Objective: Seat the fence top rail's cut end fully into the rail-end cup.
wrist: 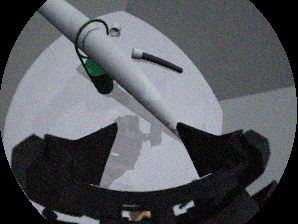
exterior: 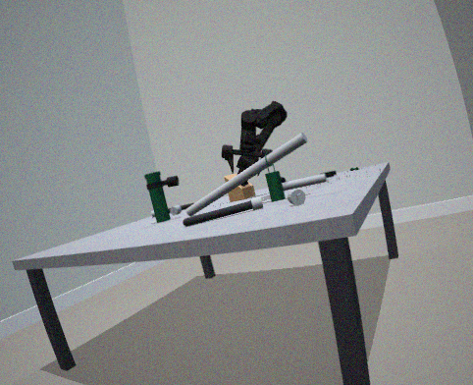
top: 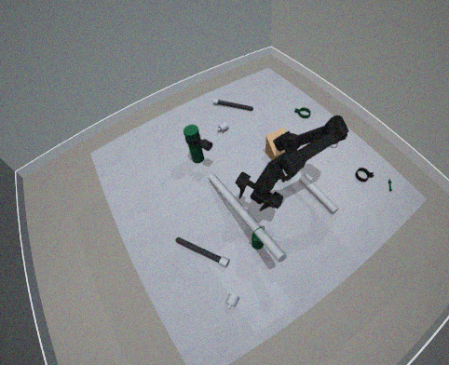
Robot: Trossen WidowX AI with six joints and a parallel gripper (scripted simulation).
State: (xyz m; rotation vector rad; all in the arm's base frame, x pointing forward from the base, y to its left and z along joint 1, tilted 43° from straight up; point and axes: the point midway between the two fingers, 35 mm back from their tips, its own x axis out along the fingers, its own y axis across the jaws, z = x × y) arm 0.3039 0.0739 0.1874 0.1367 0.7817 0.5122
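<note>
Right now my gripper tip is 20 mm past the rail-end cup, 340 mm to the left of it and 40 mm below it. Also, from my gripper tip: small green post 50 mm ahead, 120 mm to the left; then short white pipe 300 mm behind, 110 mm to the left, 90 mm below.
</note>
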